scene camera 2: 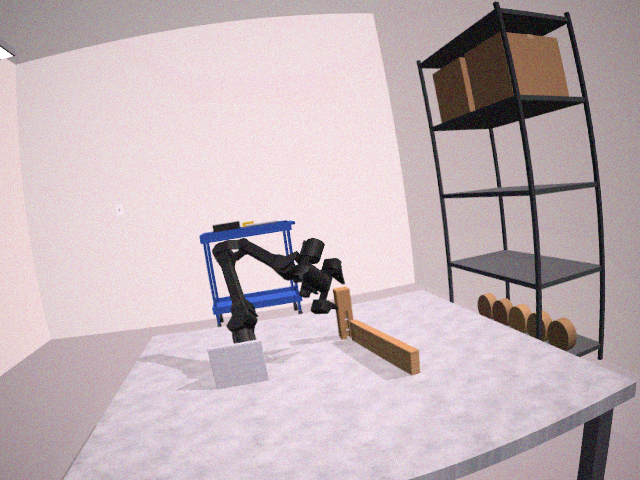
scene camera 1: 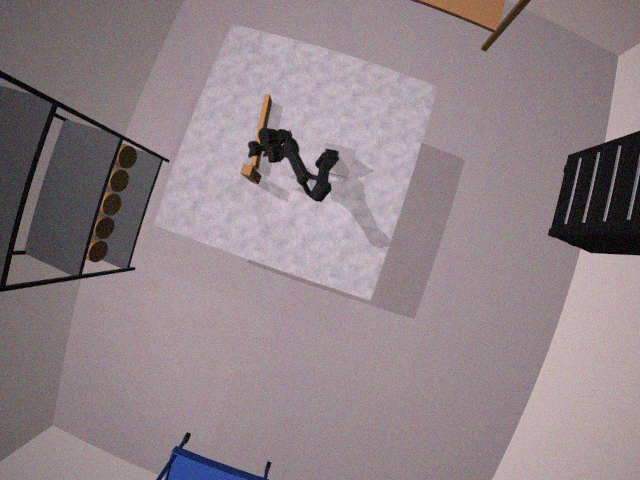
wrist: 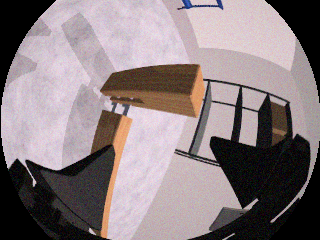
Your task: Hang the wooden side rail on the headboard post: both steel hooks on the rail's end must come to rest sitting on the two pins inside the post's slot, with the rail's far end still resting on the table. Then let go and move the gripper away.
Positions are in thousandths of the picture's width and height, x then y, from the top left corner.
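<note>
Gripper (scene camera 2: 532, 618) open, holding nothing; the wrist view has the gripper too (wrist: 514, 610). A wooden side rail (scene camera 2: 620, 734) is visible, also at (wrist: 352, 535), and a headboard post (scene camera 2: 535, 618) likewise appears in the wrist view, at (wrist: 555, 369).
</note>
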